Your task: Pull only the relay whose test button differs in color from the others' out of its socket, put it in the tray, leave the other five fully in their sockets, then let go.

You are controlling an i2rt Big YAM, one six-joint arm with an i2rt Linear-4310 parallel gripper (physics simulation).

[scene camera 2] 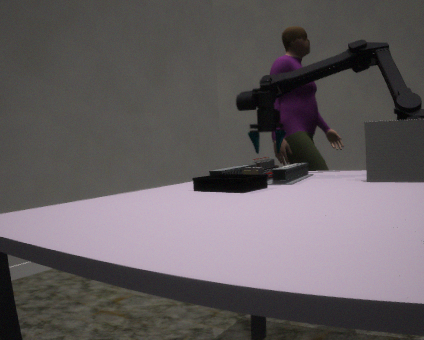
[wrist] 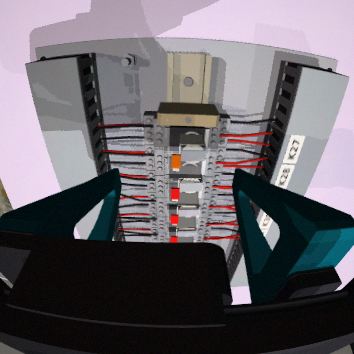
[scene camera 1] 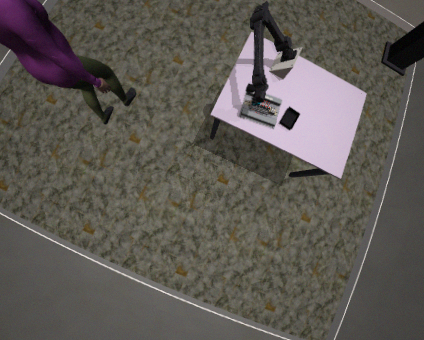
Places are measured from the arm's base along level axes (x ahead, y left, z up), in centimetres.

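Pixels of known places: gripper, fingertip midpoint: (scene camera 2: 267,153) (wrist: 176,176) (scene camera 1: 254,101); arm's base, link origin: (scene camera 2: 414,143) (scene camera 1: 288,56).
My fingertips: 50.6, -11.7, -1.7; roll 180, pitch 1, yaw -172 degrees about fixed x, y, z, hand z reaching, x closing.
For each thing: its top centre in the pictures, then the offset to it from my fingertips, as dx, dy, dz.
- relay with an orange test button, top centre: (wrist: 187,161) -0.7, -0.4, -1.3
- end bracket, top centre: (wrist: 187,119) -0.5, -2.2, -4.2
- black tray, top centre: (scene camera 2: 229,176) (scene camera 1: 290,117) -4.2, +34.2, -4.7
The relay with an orange test button (wrist: 176,161) sits in the socket row, second from the end bracket (wrist: 187,116). Relays with red buttons (wrist: 175,194) (wrist: 174,219) follow nearer the gripper; the nearest part of the row is hidden by the gripper body. The relay beside the bracket (wrist: 192,138) shows no clear button colour. My gripper (wrist: 176,176) (scene camera 2: 268,151) is open and empty, its teal fingertips apart above the panel, one on each side of the row in the wrist view. The black tray (scene camera 1: 290,118) (scene camera 2: 230,185) lies beside the panel and shows no relay in scene camera 1.
Grey slotted wire ducts (wrist: 57,107) (wrist: 320,105) stand along both sides of the panel, with red and black wires running to the sockets. Labels K27 and K28 are on the right duct. A light box (scene camera 2: 395,150) stands under the arm's base. A person in purple (scene camera 1: 50,55) (scene camera 2: 300,100) stands beyond the table.
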